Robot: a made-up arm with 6 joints.
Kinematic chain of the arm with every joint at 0, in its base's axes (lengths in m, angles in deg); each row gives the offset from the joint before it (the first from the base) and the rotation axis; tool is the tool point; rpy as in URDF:
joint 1: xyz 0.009 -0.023 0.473 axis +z
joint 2: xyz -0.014 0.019 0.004 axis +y
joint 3: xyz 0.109 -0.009 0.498 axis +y
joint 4: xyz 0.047 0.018 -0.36 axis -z
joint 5: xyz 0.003 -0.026 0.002 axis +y
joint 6: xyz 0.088 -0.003 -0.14 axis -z
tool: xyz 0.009 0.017 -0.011 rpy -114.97 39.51 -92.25
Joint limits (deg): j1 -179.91..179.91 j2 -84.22..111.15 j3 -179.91..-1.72 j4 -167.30..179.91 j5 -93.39..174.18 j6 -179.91..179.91
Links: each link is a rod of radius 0.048 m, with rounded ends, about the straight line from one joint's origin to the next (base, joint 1, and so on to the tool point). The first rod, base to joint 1, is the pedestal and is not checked.
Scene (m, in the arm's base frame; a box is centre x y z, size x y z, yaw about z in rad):
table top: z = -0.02
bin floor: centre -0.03 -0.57 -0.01 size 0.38 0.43 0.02 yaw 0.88
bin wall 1: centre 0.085 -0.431 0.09 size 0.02 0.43 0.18 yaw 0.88
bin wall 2: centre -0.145 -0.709 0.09 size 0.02 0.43 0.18 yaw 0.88
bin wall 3: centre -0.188 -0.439 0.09 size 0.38 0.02 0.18 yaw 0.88
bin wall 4: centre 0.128 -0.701 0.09 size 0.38 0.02 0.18 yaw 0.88
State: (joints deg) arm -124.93 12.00 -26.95 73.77 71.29 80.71
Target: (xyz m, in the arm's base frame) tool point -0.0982 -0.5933 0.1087
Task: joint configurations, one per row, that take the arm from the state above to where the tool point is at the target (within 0.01 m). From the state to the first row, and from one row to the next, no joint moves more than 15 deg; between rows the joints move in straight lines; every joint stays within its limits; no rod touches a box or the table.
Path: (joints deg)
1: -121.43 24.27 -38.08 75.90 69.00 80.10
2: -117.92 36.54 -49.21 78.03 66.72 79.49
3: -114.42 48.81 -60.34 80.16 64.43 78.89
4: -110.91 61.08 -71.47 82.29 62.14 78.28

